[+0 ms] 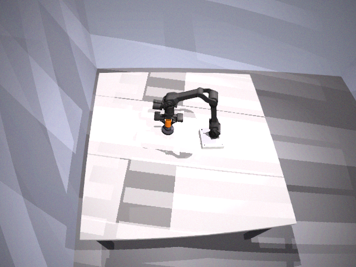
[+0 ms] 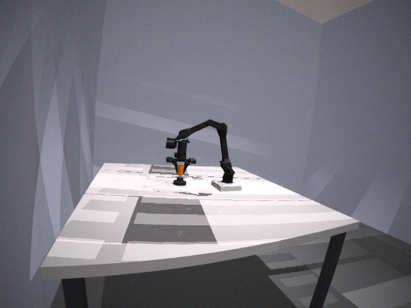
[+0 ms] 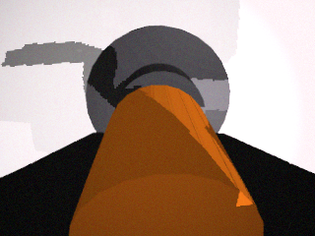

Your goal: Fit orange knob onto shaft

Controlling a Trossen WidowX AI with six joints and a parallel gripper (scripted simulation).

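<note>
Now: the orange knob 3 cm above my gripper tip. From my gripper tip the other things lie so: pedestal: 4 cm below.
</note>
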